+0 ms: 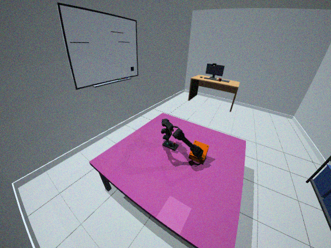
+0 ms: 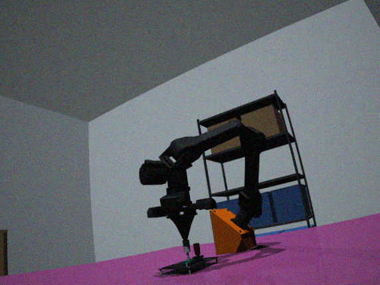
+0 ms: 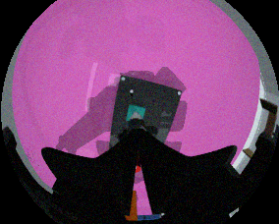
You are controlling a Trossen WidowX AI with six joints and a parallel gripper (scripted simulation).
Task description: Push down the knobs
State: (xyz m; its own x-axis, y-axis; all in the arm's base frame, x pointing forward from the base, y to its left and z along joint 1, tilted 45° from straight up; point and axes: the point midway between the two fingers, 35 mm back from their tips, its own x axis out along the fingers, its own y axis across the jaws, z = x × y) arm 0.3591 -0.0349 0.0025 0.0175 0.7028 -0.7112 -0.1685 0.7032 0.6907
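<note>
The red knob lies 70 mm behind my gripper tip, 30 mm below it and 10 mm to the right of it.
</note>
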